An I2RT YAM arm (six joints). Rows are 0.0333 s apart.
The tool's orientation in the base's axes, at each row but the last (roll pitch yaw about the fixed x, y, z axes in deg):
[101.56 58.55 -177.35]
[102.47 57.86 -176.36]
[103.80 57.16 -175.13]
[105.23 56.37 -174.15]
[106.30 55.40 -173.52]
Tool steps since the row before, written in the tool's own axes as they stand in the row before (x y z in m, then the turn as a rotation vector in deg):
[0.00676 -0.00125 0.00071 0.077 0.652 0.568]
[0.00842 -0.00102 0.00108 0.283 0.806 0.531]
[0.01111 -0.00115 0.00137 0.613 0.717 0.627]
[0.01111 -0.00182 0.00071 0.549 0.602 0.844]
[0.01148 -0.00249 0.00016 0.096 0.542 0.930]
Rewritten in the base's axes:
[-0.00238 0.00034 -0.00648 -0.519 0.664 0.208]
[-0.00348 0.00061 -0.00778 -0.762 0.645 0.118]
[-0.00488 0.00064 -0.01012 -0.855 0.710 -0.219]
[-0.00453 -0.00026 -0.01033 -0.699 0.906 -0.258]
[-0.00442 -0.00105 -0.01083 -0.384 1.008 0.068]

